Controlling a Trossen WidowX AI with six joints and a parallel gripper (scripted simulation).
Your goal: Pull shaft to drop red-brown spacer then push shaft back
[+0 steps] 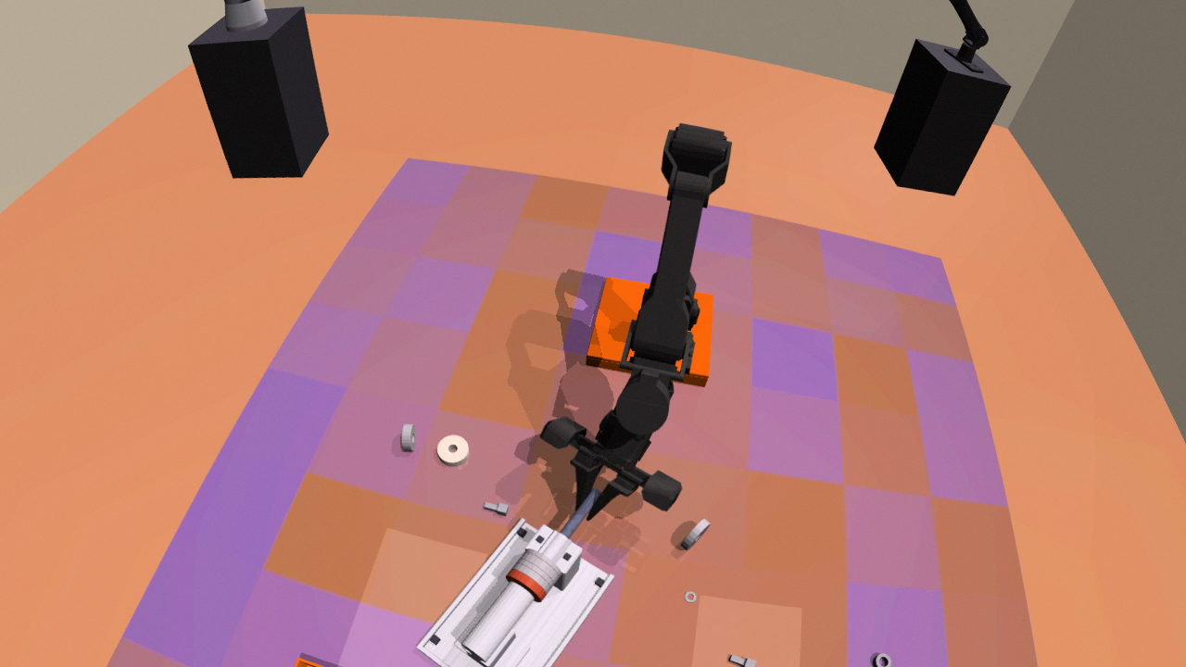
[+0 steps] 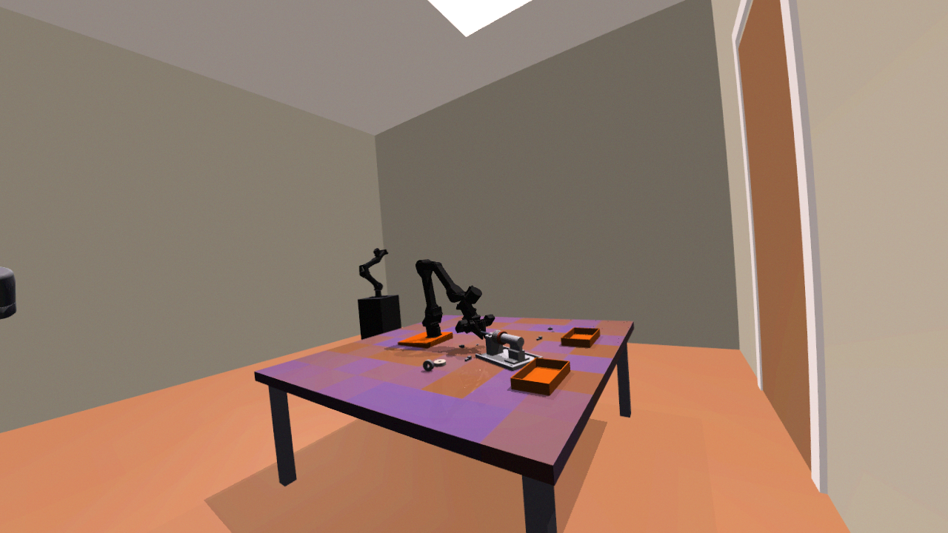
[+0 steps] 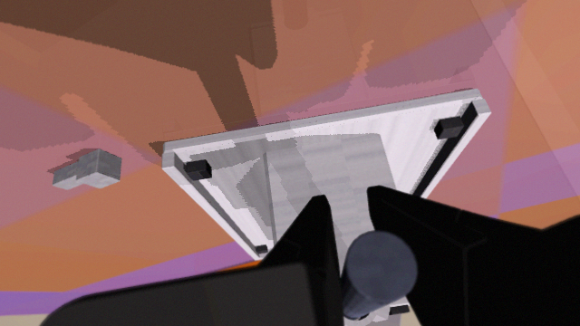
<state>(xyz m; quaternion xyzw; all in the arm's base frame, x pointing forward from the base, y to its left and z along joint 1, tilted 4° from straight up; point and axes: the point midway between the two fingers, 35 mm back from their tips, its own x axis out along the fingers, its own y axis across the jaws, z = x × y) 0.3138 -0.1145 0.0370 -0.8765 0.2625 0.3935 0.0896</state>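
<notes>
My gripper tip is 5 cm short of the blue-grey shaft, 3 cm to the left of it and 2 cm below it. From my gripper tip the other things lie so: red-brown spacer: 11 cm ahead, 7 cm to the right, 2 cm above.
</notes>
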